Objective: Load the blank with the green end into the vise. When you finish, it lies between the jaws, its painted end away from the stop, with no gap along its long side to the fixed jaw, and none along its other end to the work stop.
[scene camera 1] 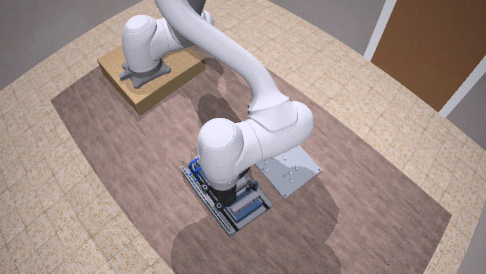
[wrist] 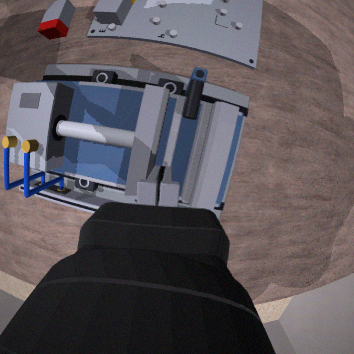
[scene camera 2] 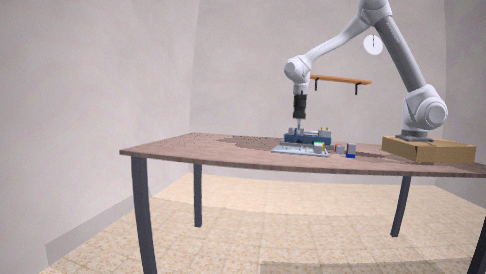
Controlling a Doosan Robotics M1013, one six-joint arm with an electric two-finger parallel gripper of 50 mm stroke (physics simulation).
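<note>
The blank with the green end [scene camera 2: 318, 148] is at the right end of the fixture plate [scene camera 1: 305, 175] [scene camera 2: 289, 150] [wrist: 200, 36], its green showing at the top. A grey block [wrist: 112, 11] is at that plate's corner in the wrist view; no green shows on it. The vise [scene camera 1: 248, 213] [scene camera 2: 291, 137] has a moving jaw [wrist: 148, 135] and a fixed jaw [wrist: 220, 150], with light strips between them and no blank visible there. The dark work stop [wrist: 194, 95] is at the far side. My gripper [scene camera 2: 299, 128] [wrist: 162, 177] is shut and empty, pointing down at the near side, beside the moving jaw; its tips are hidden in scene camera 1.
A red-ended block [scene camera 2: 340, 149] [wrist: 54, 27] and a blue-ended block [scene camera 2: 351, 150] stand beside the plate. Something yellow [scene camera 2: 323, 146] shows next to the green-ended blank. Blue hoses [scene camera 1: 194, 170] [wrist: 26, 172] rise at the vise's cylinder end. Pins stand up from the plate.
</note>
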